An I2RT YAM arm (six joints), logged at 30 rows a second.
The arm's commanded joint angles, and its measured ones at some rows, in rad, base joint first. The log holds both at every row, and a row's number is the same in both.
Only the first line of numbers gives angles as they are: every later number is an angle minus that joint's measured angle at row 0.
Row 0, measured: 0.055 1.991 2.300 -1.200 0.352 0.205
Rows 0 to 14, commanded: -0.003 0.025 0.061 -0.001 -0.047 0.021; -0.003 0.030 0.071 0.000 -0.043 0.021; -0.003 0.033 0.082 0.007 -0.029 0.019; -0.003 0.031 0.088 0.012 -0.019 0.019; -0.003 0.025 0.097 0.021 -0.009 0.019; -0.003 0.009 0.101 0.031 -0.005 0.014; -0.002 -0.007 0.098 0.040 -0.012 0.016; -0.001 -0.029 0.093 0.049 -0.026 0.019; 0.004 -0.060 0.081 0.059 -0.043 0.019; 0.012 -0.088 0.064 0.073 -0.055 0.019; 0.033 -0.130 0.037 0.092 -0.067 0.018; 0.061 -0.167 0.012 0.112 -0.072 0.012; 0.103 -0.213 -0.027 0.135 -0.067 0.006; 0.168 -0.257 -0.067 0.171 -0.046 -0.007; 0.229 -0.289 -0.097 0.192 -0.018 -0.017
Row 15, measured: 0.086 -0.147 -0.051 0.089 -0.026 -0.002
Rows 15 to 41, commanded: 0.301 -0.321 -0.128 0.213 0.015 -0.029; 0.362 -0.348 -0.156 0.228 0.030 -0.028; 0.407 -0.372 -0.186 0.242 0.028 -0.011; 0.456 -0.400 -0.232 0.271 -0.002 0.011; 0.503 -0.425 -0.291 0.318 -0.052 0.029; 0.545 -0.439 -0.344 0.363 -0.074 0.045; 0.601 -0.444 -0.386 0.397 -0.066 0.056; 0.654 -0.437 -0.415 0.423 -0.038 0.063; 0.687 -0.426 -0.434 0.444 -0.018 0.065; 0.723 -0.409 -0.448 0.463 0.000 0.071; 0.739 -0.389 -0.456 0.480 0.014 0.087; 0.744 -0.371 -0.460 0.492 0.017 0.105; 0.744 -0.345 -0.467 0.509 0.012 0.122; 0.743 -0.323 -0.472 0.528 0.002 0.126; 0.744 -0.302 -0.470 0.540 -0.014 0.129; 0.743 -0.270 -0.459 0.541 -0.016 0.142; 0.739 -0.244 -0.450 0.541 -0.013 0.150; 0.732 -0.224 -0.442 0.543 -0.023 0.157; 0.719 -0.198 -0.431 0.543 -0.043 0.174; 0.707 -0.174 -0.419 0.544 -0.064 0.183; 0.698 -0.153 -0.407 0.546 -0.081 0.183; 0.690 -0.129 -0.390 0.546 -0.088 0.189; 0.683 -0.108 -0.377 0.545 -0.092 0.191; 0.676 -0.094 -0.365 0.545 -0.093 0.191; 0.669 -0.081 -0.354 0.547 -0.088 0.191; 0.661 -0.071 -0.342 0.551 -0.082 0.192; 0.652 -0.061 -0.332 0.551 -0.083 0.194
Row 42, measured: 0.672 -0.063 -0.385 0.506 -0.078 0.163
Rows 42 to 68, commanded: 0.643 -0.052 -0.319 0.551 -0.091 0.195; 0.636 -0.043 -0.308 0.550 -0.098 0.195; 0.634 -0.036 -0.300 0.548 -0.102 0.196; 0.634 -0.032 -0.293 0.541 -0.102 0.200; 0.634 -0.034 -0.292 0.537 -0.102 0.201; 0.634 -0.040 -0.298 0.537 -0.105 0.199; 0.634 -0.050 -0.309 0.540 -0.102 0.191; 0.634 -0.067 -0.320 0.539 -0.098 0.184; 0.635 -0.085 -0.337 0.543 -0.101 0.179; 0.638 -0.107 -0.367 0.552 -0.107 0.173; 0.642 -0.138 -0.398 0.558 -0.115 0.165; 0.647 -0.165 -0.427 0.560 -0.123 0.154; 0.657 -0.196 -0.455 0.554 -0.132 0.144; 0.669 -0.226 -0.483 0.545 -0.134 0.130; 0.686 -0.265 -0.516 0.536 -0.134 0.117; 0.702 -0.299 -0.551 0.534 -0.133 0.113; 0.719 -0.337 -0.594 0.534 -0.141 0.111; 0.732 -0.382 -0.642 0.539 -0.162 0.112; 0.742 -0.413 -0.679 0.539 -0.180 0.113; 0.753 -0.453 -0.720 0.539 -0.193 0.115; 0.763 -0.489 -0.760 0.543 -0.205 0.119; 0.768 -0.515 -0.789 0.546 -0.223 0.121; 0.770 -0.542 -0.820 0.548 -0.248 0.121; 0.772 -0.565 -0.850 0.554 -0.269 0.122; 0.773 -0.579 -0.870 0.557 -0.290 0.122; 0.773 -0.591 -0.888 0.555 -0.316 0.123; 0.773 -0.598 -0.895 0.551 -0.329 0.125
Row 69, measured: 0.773 -0.567 -0.874 0.502 -0.250 0.123
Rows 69 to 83, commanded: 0.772 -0.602 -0.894 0.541 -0.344 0.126; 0.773 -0.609 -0.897 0.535 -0.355 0.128; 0.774 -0.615 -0.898 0.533 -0.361 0.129; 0.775 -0.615 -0.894 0.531 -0.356 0.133; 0.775 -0.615 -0.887 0.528 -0.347 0.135; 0.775 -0.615 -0.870 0.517 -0.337 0.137; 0.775 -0.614 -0.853 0.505 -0.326 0.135; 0.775 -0.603 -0.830 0.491 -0.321 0.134; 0.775 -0.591 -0.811 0.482 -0.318 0.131; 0.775 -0.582 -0.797 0.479 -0.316 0.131; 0.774 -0.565 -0.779 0.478 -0.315 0.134; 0.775 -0.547 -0.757 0.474 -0.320 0.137; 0.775 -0.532 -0.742 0.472 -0.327 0.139; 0.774 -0.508 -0.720 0.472 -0.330 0.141; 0.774 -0.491 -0.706 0.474 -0.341 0.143
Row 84, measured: 0.772 -0.539 -0.749 0.481 -0.324 0.130
